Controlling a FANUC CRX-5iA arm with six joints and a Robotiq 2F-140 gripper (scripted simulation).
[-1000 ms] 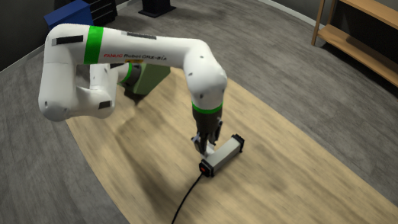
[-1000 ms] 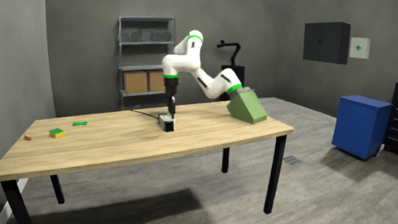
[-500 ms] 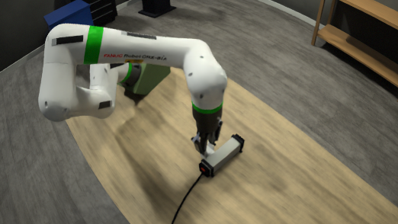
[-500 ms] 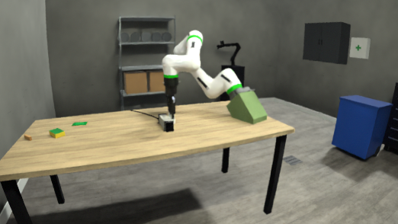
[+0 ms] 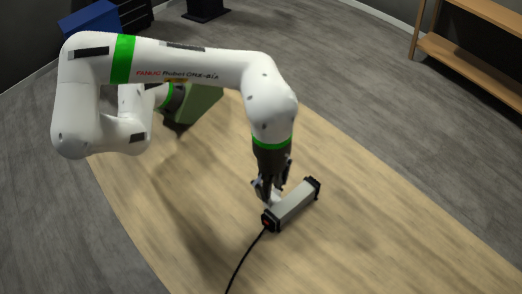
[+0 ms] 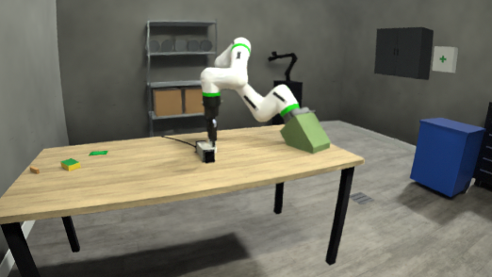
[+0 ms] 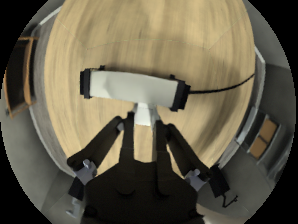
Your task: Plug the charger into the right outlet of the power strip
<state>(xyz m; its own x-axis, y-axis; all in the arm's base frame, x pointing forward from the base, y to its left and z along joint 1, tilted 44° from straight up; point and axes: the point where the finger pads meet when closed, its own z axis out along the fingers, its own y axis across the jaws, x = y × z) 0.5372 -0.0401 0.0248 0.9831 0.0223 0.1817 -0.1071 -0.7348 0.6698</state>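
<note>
My gripper is now 1 cm short of the white charger and 1 cm above it. From my hand the other things lie so: power strip 7 cm ahead, 2 cm to the left, 1 cm below; then yellow-green sponge 74 cm ahead, 12 cm to the right, 3 cm below; then flat green piece 60 cm ahead, 28 cm to the right, 4 cm below.
</note>
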